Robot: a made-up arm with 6 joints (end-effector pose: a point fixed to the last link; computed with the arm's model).
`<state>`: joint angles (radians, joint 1 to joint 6).
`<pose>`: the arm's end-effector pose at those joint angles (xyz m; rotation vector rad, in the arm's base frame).
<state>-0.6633 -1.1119 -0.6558 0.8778 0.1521 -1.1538</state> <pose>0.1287 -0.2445 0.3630 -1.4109 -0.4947 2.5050</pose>
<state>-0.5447 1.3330 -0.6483 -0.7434 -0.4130 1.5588</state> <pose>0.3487 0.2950 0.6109 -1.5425 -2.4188 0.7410</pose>
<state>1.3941 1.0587 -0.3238 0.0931 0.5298 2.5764</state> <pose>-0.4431 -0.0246 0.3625 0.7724 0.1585 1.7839</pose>
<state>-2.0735 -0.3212 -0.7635 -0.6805 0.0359 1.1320</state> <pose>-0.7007 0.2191 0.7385 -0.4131 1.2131 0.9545</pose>
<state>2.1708 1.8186 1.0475 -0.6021 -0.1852 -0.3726</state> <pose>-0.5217 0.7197 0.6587 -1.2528 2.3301 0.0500</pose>
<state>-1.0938 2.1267 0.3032 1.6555 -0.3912 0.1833</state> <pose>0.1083 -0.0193 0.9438 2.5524 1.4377 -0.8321</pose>
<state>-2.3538 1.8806 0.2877 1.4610 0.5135 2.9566</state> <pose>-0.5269 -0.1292 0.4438 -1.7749 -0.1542 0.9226</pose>
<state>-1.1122 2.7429 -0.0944 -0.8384 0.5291 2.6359</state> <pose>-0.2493 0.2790 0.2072 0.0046 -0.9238 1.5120</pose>
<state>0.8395 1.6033 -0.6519 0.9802 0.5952 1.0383</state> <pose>0.1600 -0.1945 0.6598 -2.0595 0.2481 1.9905</pose>
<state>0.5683 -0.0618 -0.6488 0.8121 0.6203 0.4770</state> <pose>-0.1153 -0.2918 0.3876 -2.0755 -0.4061 -0.9385</pose>
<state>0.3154 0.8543 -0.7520 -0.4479 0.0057 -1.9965</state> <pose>0.1912 -0.1162 0.3948 -0.3487 -0.0616 -2.7533</pose>
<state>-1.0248 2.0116 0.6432 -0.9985 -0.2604 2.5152</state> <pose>0.0157 0.7586 0.3536 -0.0958 -2.4838 1.1763</pose>
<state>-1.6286 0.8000 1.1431 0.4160 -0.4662 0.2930</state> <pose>-0.0967 0.6843 0.8994 -0.2328 2.9394 0.3543</pose>
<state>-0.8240 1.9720 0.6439 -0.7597 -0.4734 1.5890</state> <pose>0.0923 0.7176 0.3728 -0.3118 -2.0508 0.3527</pose>
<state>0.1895 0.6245 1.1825 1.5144 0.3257 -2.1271</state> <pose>0.2292 -0.0332 0.4092 -0.7873 -0.4163 -2.4435</pose>
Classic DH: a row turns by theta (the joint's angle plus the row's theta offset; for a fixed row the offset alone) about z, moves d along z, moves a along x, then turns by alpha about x. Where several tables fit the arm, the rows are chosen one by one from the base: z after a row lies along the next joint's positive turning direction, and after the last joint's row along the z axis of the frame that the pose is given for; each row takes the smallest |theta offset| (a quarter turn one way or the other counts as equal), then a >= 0, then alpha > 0; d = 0 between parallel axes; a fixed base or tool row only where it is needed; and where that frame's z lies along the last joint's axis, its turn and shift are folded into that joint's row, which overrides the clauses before.
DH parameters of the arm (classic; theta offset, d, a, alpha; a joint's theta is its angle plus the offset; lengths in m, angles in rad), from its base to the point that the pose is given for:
base (fixed): 0 0.5482 -0.1908 -1.5708
joint 1: 1.4022 0.436 -0.0022 -0.5202
joint 2: -1.4547 -0.128 -0.1076 1.5711
joint 3: 0.4754 -0.0289 0.0002 -2.6114
joint 4: 1.1117 -0.1559 0.2271 1.5458
joint 5: 1.1904 0.0195 -0.0148 -1.7201
joint 6: 0.1326 -0.3113 -0.1451 1.108
tool (fixed): 2.4096 0.019 0 0

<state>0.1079 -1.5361 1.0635 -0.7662 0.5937 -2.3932</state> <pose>-0.2429 0.7991 0.6504 0.5417 0.0354 -0.4452</pose>
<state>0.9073 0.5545 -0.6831 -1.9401 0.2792 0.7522</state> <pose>0.2039 0.7320 0.5538 0.2979 -0.9656 -0.5672</pose>
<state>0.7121 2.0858 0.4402 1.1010 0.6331 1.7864</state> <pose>-0.1889 -0.1590 0.5700 0.0379 1.0175 2.2239</pose>
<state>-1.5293 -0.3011 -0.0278 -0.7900 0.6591 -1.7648</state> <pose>-0.2599 0.5293 1.0109 1.3242 -0.7703 -0.7688</pose>
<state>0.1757 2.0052 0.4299 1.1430 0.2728 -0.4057</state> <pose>0.1254 -0.1751 0.3992 -2.2358 -0.7359 0.5788</pose>
